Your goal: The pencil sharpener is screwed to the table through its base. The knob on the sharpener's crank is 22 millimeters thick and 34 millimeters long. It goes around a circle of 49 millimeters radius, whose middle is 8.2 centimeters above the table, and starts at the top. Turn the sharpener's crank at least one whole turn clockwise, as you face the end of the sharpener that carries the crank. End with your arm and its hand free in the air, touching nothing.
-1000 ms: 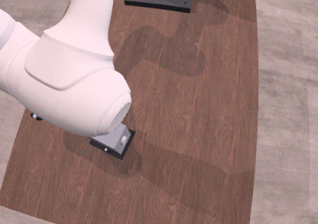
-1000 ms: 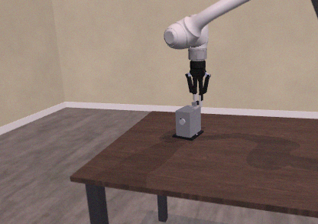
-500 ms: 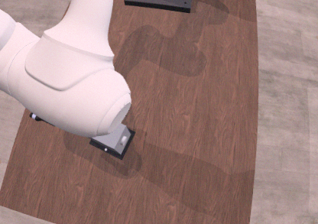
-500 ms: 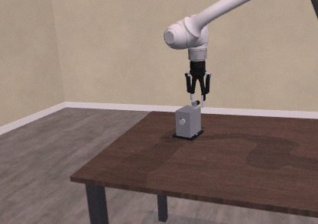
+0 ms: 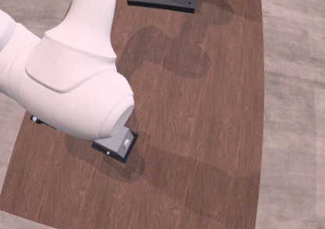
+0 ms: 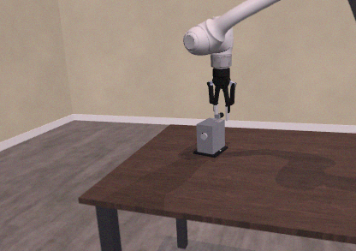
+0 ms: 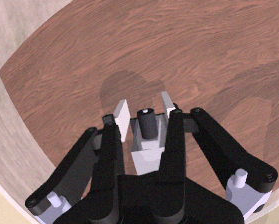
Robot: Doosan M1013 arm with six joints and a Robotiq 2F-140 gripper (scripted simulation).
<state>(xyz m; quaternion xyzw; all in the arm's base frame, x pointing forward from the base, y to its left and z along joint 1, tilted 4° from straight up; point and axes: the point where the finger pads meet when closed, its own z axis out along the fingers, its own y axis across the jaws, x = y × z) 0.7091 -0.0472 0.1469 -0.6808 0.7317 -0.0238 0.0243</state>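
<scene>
Now: the dark crank knob 20 mm to the left of my hand and 10 mm below it.
</scene>
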